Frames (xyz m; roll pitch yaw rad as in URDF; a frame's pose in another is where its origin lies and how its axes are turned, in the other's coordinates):
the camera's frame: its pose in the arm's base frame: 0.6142 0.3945 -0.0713 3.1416 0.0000 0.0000
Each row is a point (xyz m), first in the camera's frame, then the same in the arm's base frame.
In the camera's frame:
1: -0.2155 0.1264 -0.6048
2: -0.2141 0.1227 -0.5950
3: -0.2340 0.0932 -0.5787
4: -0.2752 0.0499 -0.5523
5: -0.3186 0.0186 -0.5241
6: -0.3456 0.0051 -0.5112
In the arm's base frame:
1: 0.3987 0.2681 0.5335
2: 0.4001 0.2718 0.5237
3: 0.3802 0.3013 0.5074
4: 0.3390 0.3446 0.4810
5: 0.2956 0.3759 0.4528
6: 0.2686 0.3894 0.4399

